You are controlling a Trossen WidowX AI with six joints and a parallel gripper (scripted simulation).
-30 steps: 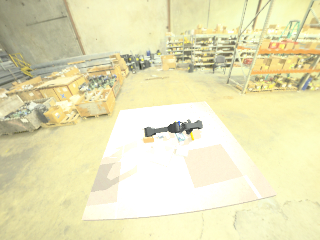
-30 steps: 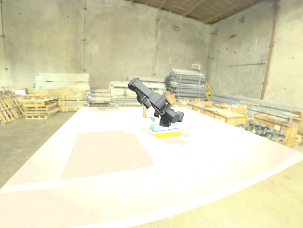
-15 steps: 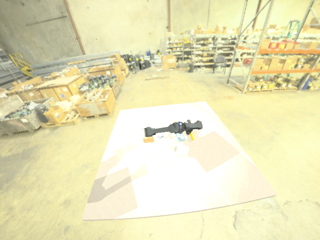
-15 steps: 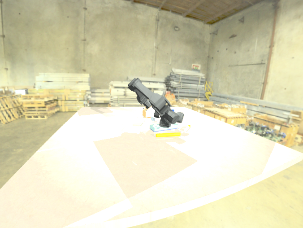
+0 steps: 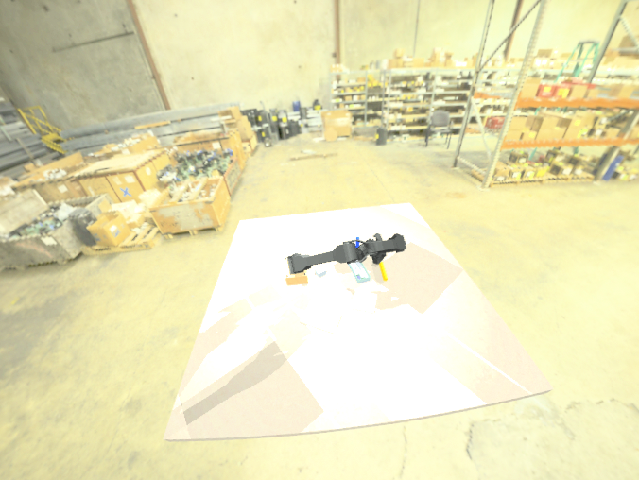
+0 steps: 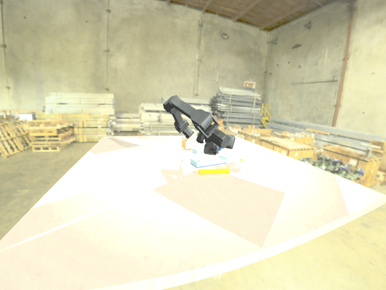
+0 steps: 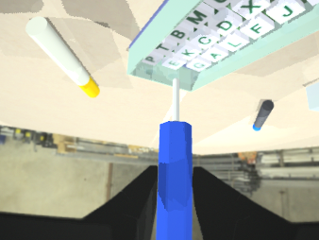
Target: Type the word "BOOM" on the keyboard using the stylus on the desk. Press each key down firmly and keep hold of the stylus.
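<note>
The yellow marker is 120 mm ahead of my gripper tip, 90 mm below it and 80 mm to the right of it. Round my gripper tip: thin white tip: 50 mm below; then yellow-and-white pen: 120 mm to the left, 90 mm below, 20 mm ahead; then blue stylus: 10 mm below.
</note>
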